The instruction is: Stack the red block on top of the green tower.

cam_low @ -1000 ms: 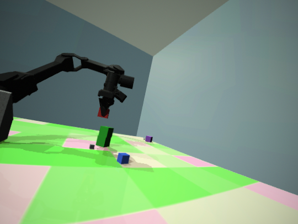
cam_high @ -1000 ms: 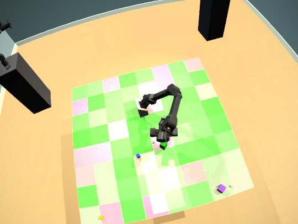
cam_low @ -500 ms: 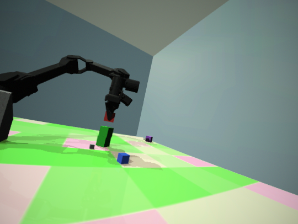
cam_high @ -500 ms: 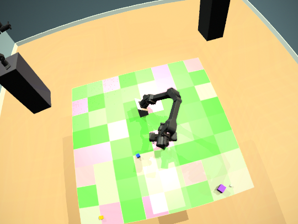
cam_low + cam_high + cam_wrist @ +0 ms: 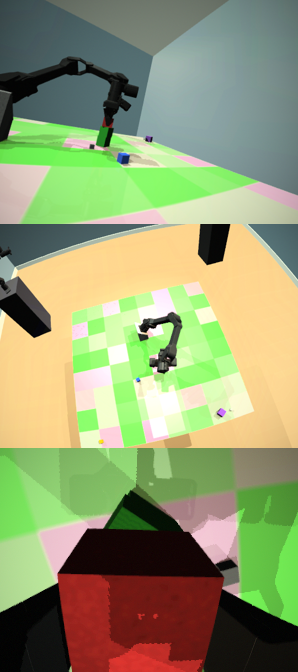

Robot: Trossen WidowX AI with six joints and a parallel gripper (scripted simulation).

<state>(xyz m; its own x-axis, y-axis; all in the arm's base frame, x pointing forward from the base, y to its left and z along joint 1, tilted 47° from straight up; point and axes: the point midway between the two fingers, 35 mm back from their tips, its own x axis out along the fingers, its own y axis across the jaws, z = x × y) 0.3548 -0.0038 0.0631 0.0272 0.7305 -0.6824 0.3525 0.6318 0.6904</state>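
The red block lies 10 mm above my gripper tip. Also, from my gripper tip: small dark cube (90 mm below, 60 mm to the right, 60 mm behind); then purple cube (470 mm ahead, 260 mm to the left, 70 mm below); then blue cube (210 mm to the right, 80 mm below).
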